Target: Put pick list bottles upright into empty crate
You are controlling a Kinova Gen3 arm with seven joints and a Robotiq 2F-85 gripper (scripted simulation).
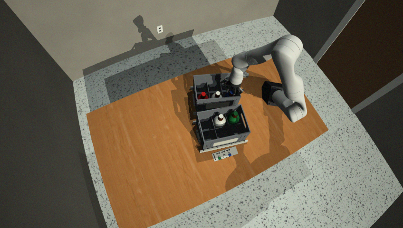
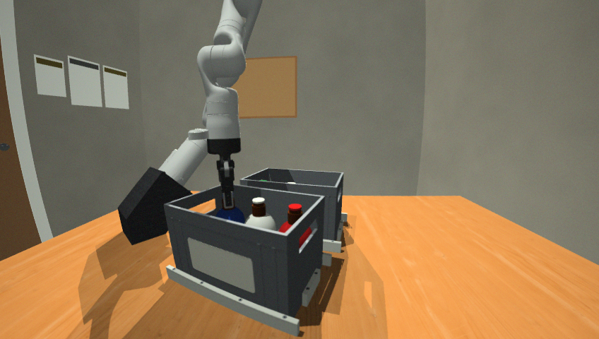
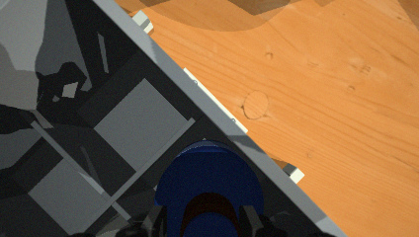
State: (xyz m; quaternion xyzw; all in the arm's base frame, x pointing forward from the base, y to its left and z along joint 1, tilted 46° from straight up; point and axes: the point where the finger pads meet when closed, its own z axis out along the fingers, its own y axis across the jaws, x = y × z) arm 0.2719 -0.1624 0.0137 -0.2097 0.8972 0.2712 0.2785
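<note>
Now: the blue bottle 7 cm below my hand. The rest, counted from my hand: red bottle 17 cm ahead, 7 cm below, 3 cm to the right; green bottle 15 cm to the left, 7 cm below, 3 cm ahead; pick list 32 cm to the left, 15 cm below, 14 cm ahead.
</note>
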